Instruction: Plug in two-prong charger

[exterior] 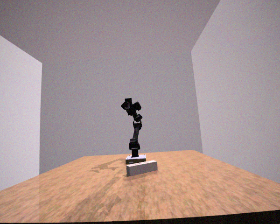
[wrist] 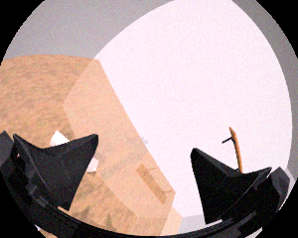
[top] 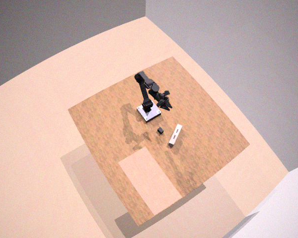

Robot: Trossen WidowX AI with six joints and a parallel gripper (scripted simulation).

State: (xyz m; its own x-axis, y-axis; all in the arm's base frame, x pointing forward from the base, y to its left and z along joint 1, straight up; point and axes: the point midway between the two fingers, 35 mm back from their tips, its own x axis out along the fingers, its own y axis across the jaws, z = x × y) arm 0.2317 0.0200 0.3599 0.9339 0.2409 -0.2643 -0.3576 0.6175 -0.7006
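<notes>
Now: gripper tip 37 cm above the dark two-prong charger, 4 cm to the left of it and 1 cm past it.
</notes>
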